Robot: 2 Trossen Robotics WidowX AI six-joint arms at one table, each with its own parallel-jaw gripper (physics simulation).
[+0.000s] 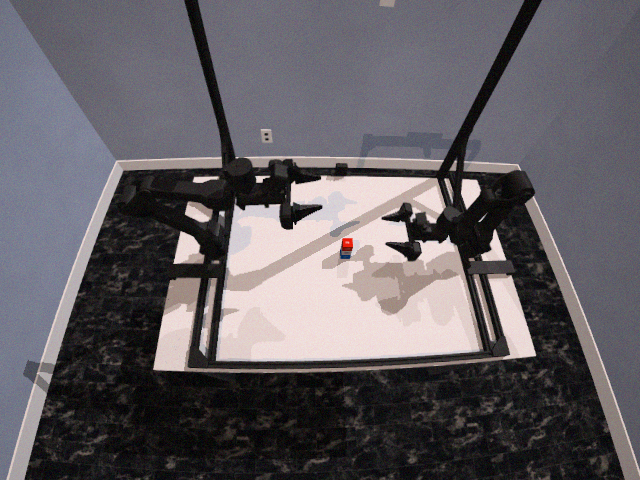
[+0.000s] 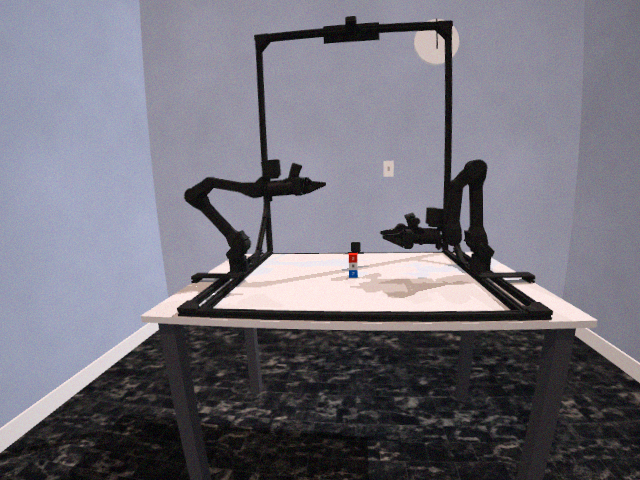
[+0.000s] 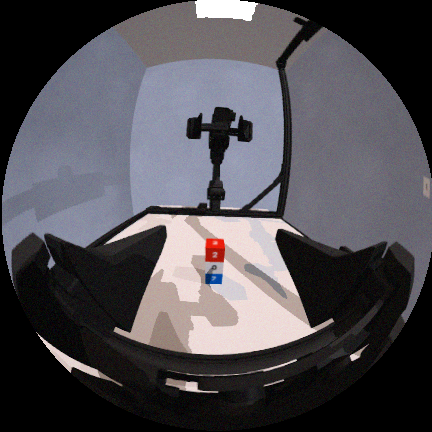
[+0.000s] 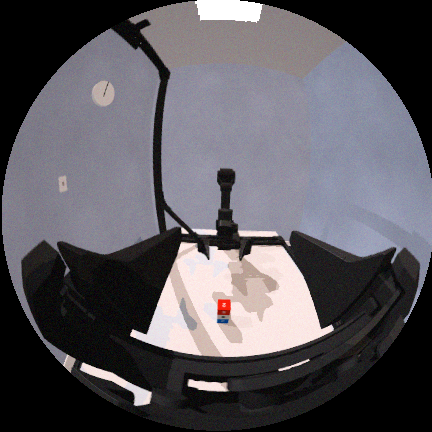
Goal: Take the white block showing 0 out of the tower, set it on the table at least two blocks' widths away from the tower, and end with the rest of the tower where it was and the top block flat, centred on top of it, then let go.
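Places are measured from the left arm's base along level axes (x left, y back, z up), in millimetres.
Pixels of known places: left gripper, fingertip midpoint: (image 1: 383, 230) (image 2: 381, 234) (image 3: 222, 232) (image 4: 224, 259); right gripper, fingertip midpoint: (image 1: 321, 191) (image 2: 324, 184) (image 3: 220, 114) (image 4: 237, 234); left arm's base, link origin: (image 1: 470, 250) (image 2: 480, 270); right arm's base, link origin: (image 1: 215, 251) (image 2: 238, 271) (image 3: 214, 210).
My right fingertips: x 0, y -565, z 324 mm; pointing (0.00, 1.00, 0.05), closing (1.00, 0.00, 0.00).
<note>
Ahead of a thing's pixels: the offset from my right fingertips to its top centre. "spot": to the spot under its first point. Level surfaces: height alone.
The tower stands upright near the table's middle with three blocks. The red block showing 2 @[dy +97, dx +3, dz -257 mm] (image 1: 347, 243) (image 2: 353, 257) (image 3: 215, 254) (image 4: 224, 305) is on top. The white block showing 0 @[dy +97, dx +3, dz -286 mm] (image 2: 353, 266) (image 3: 214, 268) (image 4: 223, 317) is in the middle. The blue block showing 7 @[dy +97, dx +3, dz -314 mm] (image 1: 345, 255) (image 2: 353, 274) (image 3: 213, 279) (image 4: 223, 321) is at the bottom, on the table @[dz -343 mm] (image 1: 289, 320). My left gripper (image 1: 385, 230) (image 3: 222, 232) is open and empty, right of the tower and above its height. My right gripper (image 1: 321, 192) is open and empty, higher up, to the left and back.
A black frame lies around the table, its front bar @[spot: dy +61, dx +364, dz -323 mm] (image 1: 341, 361) (image 2: 361, 314) along the near edge. Its uprights (image 1: 209, 77) (image 2: 448, 113) rise at both sides, joined by a top beam (image 2: 305, 34). A small black box @[spot: dy +105, dx -359, dz -296 mm] (image 1: 341, 168) (image 2: 355, 246) stands at the back edge.
</note>
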